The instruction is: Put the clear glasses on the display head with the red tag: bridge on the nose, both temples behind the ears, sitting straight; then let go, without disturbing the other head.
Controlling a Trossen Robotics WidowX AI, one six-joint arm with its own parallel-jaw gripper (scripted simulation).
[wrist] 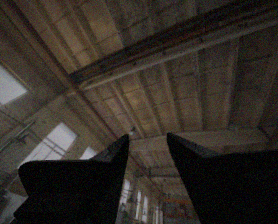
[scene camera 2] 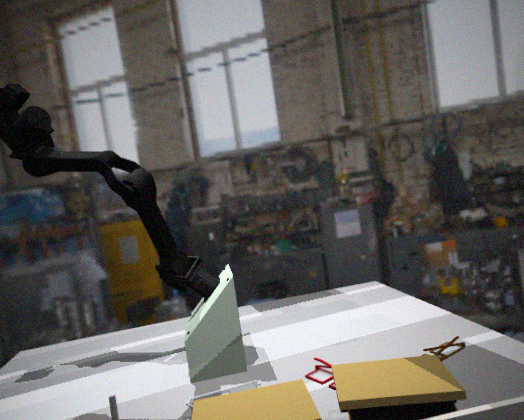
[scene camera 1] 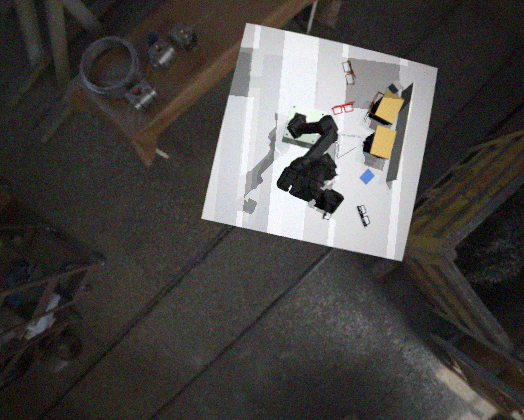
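You'd see the gripper (scene camera 1: 317,204) here, and it's there in the wrist view (wrist: 147,137) too.
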